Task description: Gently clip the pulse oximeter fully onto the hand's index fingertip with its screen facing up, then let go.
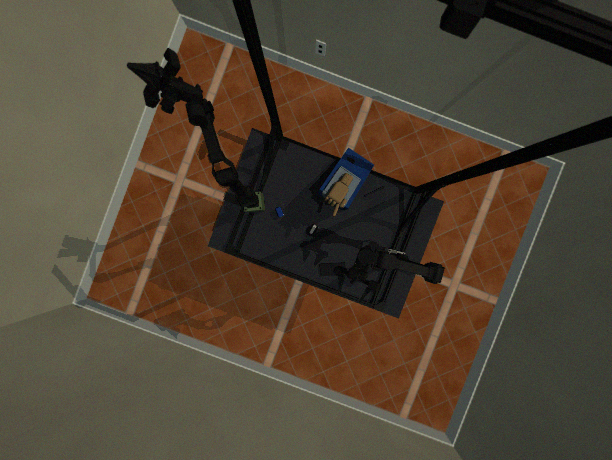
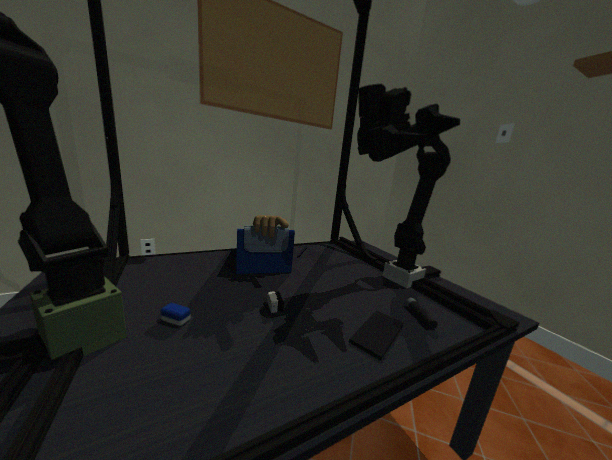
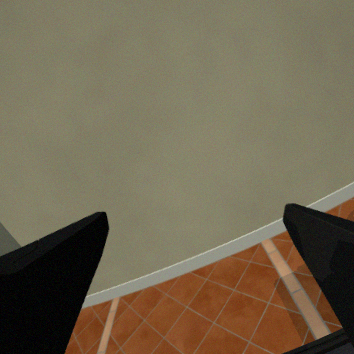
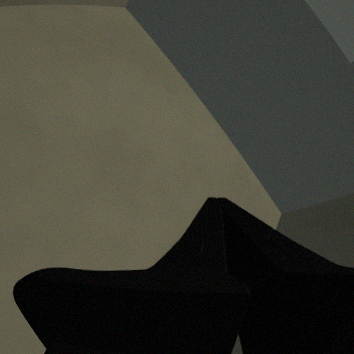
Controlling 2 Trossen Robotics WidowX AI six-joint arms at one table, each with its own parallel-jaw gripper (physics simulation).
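Places are measured from the left arm's base along level axes (x ahead, y left, z up), in millimetres.
Pixels of known places: left gripper, fingertip midpoint: (image 1: 349, 297) (image 2: 443, 129) (image 3: 196, 216); right gripper, fingertip midpoint: (image 1: 127, 64) (image 4: 214, 205); left arm's base, origin of the base link: (image 2: 405, 265); right arm's base, origin of the base link: (image 1: 252, 201) (image 2: 77, 292).
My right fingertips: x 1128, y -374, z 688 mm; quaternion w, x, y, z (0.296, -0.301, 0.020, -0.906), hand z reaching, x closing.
Ahead of a thing's pixels: the offset from my right fingertips to its top centre. Level surfaces: height alone.
The pulse oximeter {dz -709, dx -639, dy +322 mm} (image 1: 312, 228) (image 2: 273, 302), small, white and black, lies on the dark table {dz -741 mm} (image 1: 295, 173) (image 2: 213, 388), in front of the wooden hand (image 1: 340, 191) (image 2: 269, 224). The hand rests on a blue stand (image 1: 358, 161) (image 2: 263, 264) with its index finger pointing towards the oximeter. My left gripper (image 1: 338, 273) (image 2: 377, 120) (image 3: 196, 216) is open and empty, raised high above the table's right part, well away from the oximeter. My right gripper (image 1: 135, 67) (image 4: 214, 205) is shut and empty, held far off the table over the floor's corner.
A blue and white block {dz -708, dx -419, dy +269 mm} (image 1: 279, 212) (image 2: 175, 314) lies left of the oximeter. A green box (image 2: 99, 317) stands at the table's left edge. A flat black pad {dz -733, dx -804, dy +522 mm} (image 2: 376, 334) and a black cylinder {dz -713, dx -961, dy +534 mm} (image 2: 420, 312) lie near the left arm's base. Black frame posts rise at the table's corners.
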